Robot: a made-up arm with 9 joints. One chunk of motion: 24 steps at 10 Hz.
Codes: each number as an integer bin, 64 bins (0 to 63) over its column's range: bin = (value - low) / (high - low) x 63, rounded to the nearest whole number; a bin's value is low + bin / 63 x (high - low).
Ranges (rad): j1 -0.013..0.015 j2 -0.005..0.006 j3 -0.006..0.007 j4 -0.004..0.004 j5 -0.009..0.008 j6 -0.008..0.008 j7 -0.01..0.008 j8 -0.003..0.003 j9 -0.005..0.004
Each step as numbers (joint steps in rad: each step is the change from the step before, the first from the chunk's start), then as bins.
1 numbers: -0.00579 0.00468 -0.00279 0.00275 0.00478 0.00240 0.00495 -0.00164 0.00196
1 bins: 16 55 16 53 51 41 52 14 49
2 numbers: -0.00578 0.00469 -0.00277 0.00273 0.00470 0.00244 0.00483 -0.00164 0.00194
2 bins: 16 55 16 53 51 41 52 14 49
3 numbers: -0.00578 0.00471 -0.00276 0.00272 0.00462 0.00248 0.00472 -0.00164 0.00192
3 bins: 16 56 16 53 50 41 52 14 48
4 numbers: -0.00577 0.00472 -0.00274 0.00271 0.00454 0.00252 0.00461 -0.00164 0.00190
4 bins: 16 56 16 53 50 41 51 14 48
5 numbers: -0.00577 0.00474 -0.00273 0.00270 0.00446 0.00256 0.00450 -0.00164 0.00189
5 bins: 16 56 16 53 50 42 51 14 48
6 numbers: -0.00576 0.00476 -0.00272 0.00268 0.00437 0.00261 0.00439 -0.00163 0.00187
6 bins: 16 56 16 53 50 42 50 14 48
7 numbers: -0.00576 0.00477 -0.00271 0.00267 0.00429 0.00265 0.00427 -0.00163 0.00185
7 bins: 16 56 16 53 49 42 50 14 48
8 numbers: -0.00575 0.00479 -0.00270 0.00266 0.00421 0.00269 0.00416 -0.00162 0.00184
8 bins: 16 56 16 52 49 42 50 14 48
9 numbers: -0.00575 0.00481 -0.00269 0.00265 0.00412 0.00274 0.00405 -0.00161 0.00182
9 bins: 16 56 16 52 49 42 49 15 48
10 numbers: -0.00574 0.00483 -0.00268 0.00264 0.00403 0.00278 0.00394 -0.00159 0.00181
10 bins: 16 56 16 52 48 42 49 15 48
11 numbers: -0.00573 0.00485 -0.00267 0.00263 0.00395 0.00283 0.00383 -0.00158 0.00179
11 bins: 16 56 16 52 48 43 48 15 48
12 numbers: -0.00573 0.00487 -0.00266 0.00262 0.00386 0.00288 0.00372 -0.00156 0.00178
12 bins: 16 57 16 52 48 43 48 15 47
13 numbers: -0.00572 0.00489 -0.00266 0.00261 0.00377 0.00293 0.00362 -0.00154 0.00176
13 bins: 16 57 16 52 47 43 48 15 47
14 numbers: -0.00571 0.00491 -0.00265 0.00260 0.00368 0.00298 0.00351 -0.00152 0.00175
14 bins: 16 57 16 52 47 43 47 16 47
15 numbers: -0.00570 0.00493 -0.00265 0.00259 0.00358 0.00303 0.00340 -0.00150 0.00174
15 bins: 16 57 16 52 47 43 47 16 47
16 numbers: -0.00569 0.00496 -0.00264 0.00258 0.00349 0.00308 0.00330 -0.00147 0.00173
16 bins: 16 57 16 52 46 44 47 16 47
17 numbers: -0.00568 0.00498 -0.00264 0.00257 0.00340 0.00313 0.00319 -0.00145 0.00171
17 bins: 16 57 16 52 46 44 46 16 47
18 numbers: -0.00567 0.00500 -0.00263 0.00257 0.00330 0.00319 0.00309 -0.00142 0.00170
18 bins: 16 57 16 52 46 44 46 17 47
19 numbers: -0.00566 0.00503 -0.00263 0.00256 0.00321 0.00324 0.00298 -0.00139 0.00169
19 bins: 17 57 16 52 45 44 45 17 47
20 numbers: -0.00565 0.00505 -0.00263 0.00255 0.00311 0.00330 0.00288 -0.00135 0.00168
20 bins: 17 58 16 52 45 44 45 17 47
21 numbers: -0.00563 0.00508 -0.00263 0.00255 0.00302 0.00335 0.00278 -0.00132 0.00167
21 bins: 17 58 16 52 45 45 45 18 47
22 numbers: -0.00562 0.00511 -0.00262 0.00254 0.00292 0.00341 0.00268 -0.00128 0.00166
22 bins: 17 58 16 52 44 45 44 18 47
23 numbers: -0.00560 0.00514 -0.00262 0.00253 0.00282 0.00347 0.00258 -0.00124 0.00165
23 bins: 17 58 16 51 44 45 44 18 47
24 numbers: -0.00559 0.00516 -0.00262 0.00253 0.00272 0.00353 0.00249 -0.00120 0.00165
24 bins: 17 58 16 51 43 45 44 19 47
